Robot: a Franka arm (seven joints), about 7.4 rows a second.
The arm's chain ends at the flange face. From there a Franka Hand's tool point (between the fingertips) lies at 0.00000 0.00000 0.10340 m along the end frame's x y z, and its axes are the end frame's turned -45 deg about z.
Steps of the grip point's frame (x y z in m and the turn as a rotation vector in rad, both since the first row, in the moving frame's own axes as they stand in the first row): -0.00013 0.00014 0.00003 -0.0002 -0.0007 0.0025; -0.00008 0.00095 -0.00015 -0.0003 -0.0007 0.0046; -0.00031 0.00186 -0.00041 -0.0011 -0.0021 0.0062; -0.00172 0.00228 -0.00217 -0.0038 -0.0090 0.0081; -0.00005 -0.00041 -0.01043 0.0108 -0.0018 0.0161; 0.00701 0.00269 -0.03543 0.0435 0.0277 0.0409; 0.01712 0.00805 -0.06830 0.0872 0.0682 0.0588; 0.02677 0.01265 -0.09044 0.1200 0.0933 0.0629
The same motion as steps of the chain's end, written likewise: 0.00004 0.00013 0.00003 -0.0006 -0.0004 0.0025; 0.00064 0.00066 -0.00015 -0.0007 -0.0003 0.0046; 0.00117 0.00130 -0.00041 -0.0023 -0.0007 0.0062; 0.00078 0.00189 -0.00217 -0.0091 -0.0037 0.0081; 0.00059 0.00041 -0.01042 0.0064 -0.0089 0.0161; 0.00791 0.00217 -0.03529 0.0503 -0.0112 0.0409; 0.01885 0.00496 -0.06767 0.1099 -0.0134 0.0588; 0.02933 0.00560 -0.08925 0.1508 -0.0189 0.0629
